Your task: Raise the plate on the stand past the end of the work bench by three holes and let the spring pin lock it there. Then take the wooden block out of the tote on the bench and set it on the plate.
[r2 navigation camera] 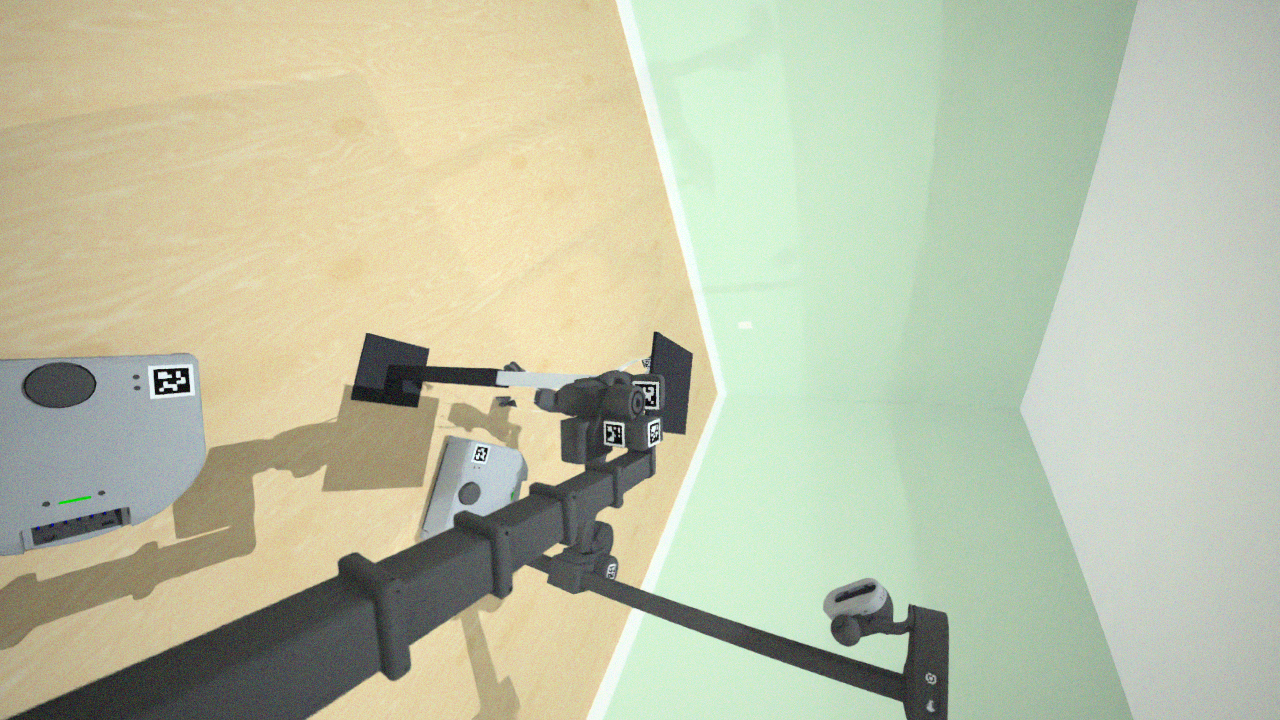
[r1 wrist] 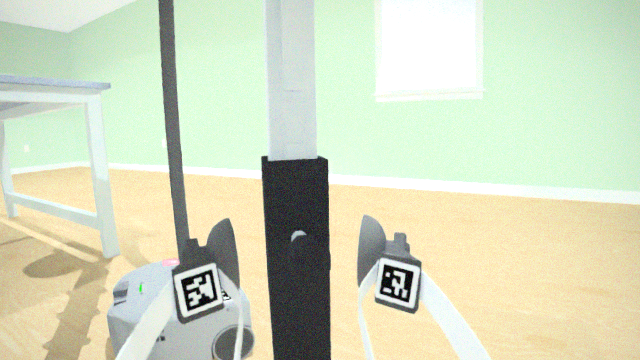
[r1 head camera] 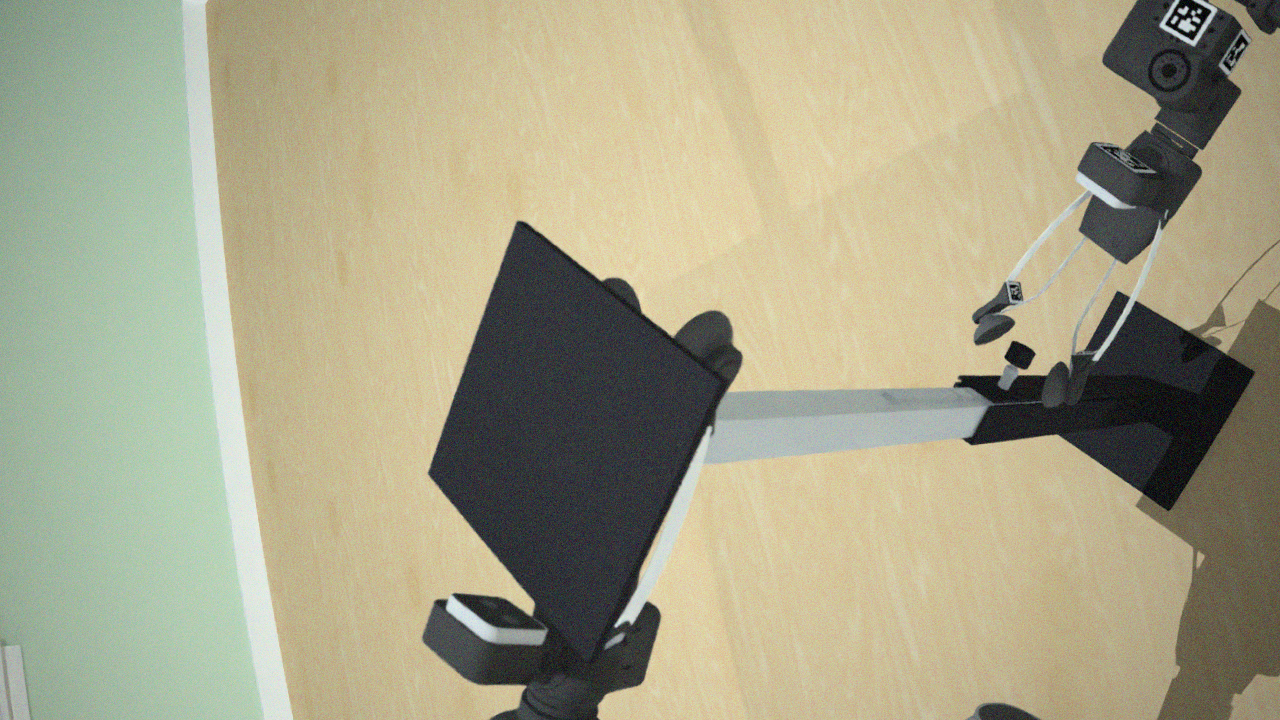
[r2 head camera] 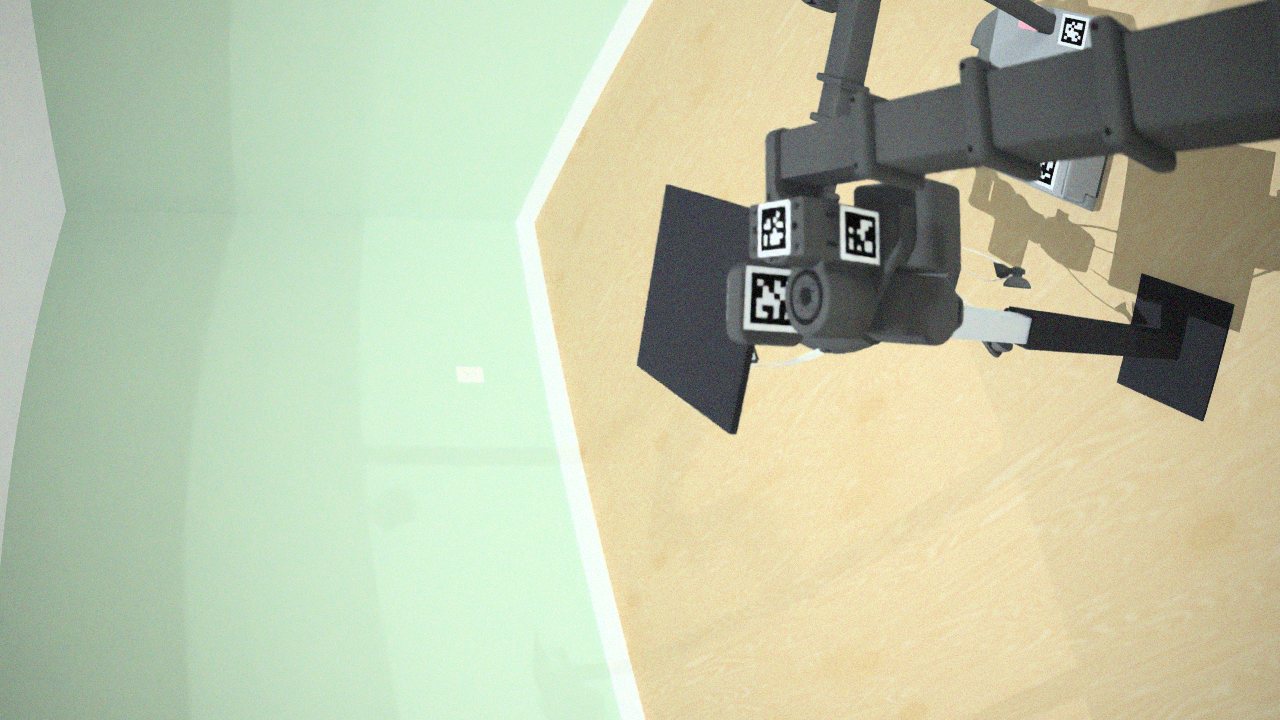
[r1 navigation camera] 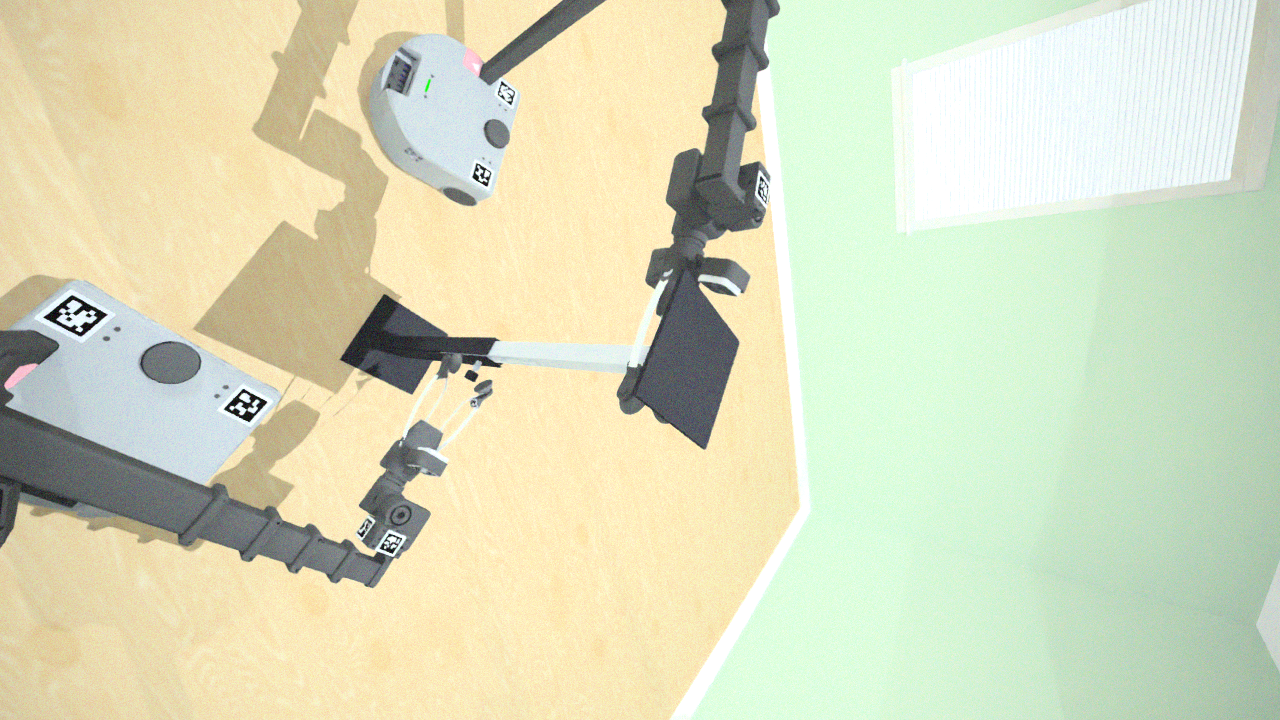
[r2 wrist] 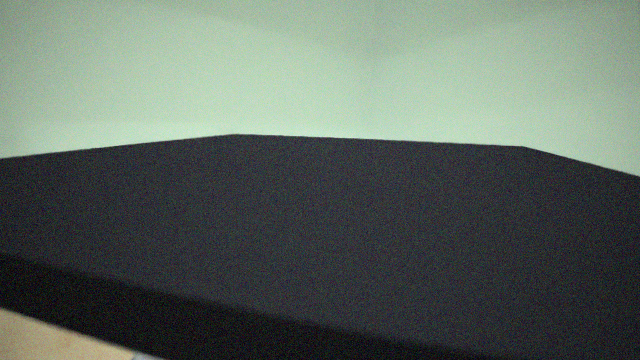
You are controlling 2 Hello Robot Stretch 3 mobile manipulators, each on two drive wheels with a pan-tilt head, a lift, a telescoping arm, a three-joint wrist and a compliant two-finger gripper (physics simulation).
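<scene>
The dark square plate [r1 head camera: 572, 429] [r1 navigation camera: 693, 358] [r2 head camera: 689, 295] [r2 wrist: 320, 225] tops the stand's pale inner post [r1 head camera: 841, 425] [r1 navigation camera: 568, 355] [r1 wrist: 291, 100]. This post rises from a black sleeve [r1 head camera: 1029, 425] [r1 wrist: 295, 195]. The spring pin [r1 head camera: 1018, 354] [r1 navigation camera: 471, 376] has a black knob on the sleeve's side. My r1 gripper [r1 head camera: 1025, 358] [r1 wrist: 297, 252] is open, its fingertips on either side of the pin, apart from it. My r2 gripper [r1 head camera: 664, 313] is under the plate; its fingertips stand apart and look open, fingers partly hidden by the plate. The wooden block and tote do not show.
The work bench [r1 wrist: 100, 175] stands at the left in the r1 wrist view. The r2 base [r1 navigation camera: 447, 116] [r1 wrist: 175, 310] and r1 base [r2 navigation camera: 474, 483] stand near the black foot [r1 head camera: 1203, 376] of the stand. The r2 arm [r1 navigation camera: 733, 98] reaches over the floor; green walls lie beyond.
</scene>
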